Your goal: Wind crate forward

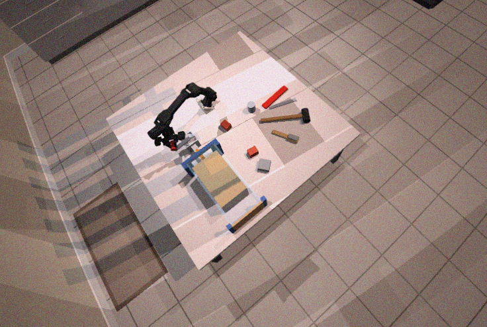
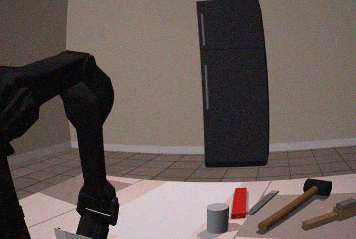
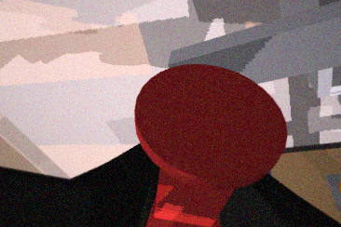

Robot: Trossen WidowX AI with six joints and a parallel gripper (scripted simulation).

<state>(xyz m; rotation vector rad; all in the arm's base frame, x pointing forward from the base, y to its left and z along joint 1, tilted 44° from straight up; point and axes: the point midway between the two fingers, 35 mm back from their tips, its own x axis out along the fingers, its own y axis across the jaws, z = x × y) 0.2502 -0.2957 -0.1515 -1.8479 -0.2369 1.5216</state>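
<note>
Right now my gripper tip is 40 mm to the right of the winch handle, 30 mm above it and 20 mm past it. The rest, counted from my gripper tip: clear-panelled cubby (360 mm ahead, 160 mm to the left, 10 mm below); then grey hand winch (100 mm below, 90 mm to the left, 50 mm behind); then red knob (10 mm behind).
</note>
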